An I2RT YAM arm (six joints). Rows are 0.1 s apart.
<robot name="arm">
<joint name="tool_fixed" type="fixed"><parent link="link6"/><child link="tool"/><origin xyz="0 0 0" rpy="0 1.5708 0"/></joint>
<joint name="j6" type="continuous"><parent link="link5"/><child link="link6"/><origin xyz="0.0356 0 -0.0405" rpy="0 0 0"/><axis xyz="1 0 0"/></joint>
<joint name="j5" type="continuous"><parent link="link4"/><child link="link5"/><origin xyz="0.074 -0.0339 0.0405" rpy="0 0 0"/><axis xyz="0 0 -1"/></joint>
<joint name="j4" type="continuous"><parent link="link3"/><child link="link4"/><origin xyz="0.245 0.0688 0.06" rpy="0 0 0"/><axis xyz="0 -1 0"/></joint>
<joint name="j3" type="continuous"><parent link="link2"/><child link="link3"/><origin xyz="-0.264 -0.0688 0" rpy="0 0 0"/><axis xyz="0 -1 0"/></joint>
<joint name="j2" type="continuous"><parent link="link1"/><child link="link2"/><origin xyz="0.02 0.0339 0.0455" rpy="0 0 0"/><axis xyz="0 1 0"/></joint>
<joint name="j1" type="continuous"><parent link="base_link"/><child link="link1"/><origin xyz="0 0 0.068" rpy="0 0 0"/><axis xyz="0 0 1"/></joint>
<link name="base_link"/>
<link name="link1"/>
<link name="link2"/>
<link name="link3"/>
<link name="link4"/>
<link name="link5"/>
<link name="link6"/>
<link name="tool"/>
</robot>
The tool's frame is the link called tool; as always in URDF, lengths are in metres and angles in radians. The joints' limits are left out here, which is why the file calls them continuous.
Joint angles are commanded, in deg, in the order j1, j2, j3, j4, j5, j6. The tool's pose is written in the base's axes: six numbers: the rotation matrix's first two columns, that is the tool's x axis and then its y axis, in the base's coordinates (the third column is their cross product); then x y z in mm. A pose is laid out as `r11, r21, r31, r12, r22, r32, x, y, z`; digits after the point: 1 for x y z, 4 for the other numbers.
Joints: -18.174, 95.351, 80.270, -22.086, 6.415, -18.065
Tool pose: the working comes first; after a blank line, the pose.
Where each joint sits with the arm in this pose, in the base's axes (m; each line is computed from the numbers above, not from the rounded line before):
j1: 0.0000 0.0000 0.0680
j2: 0.0296 0.0260 0.1135
j3: 0.0315 -0.0471 0.3763
j4: 0.2926 -0.0604 0.3705
j5: 0.3613 -0.1186 0.3581
j6: 0.3636 -0.1235 0.3045
the tool: 0.3636 -0.1235 0.3045

-0.6681, -0.1050, -0.7367, 0.1971, 0.9297, -0.3113, 363.6, -123.5, 304.5
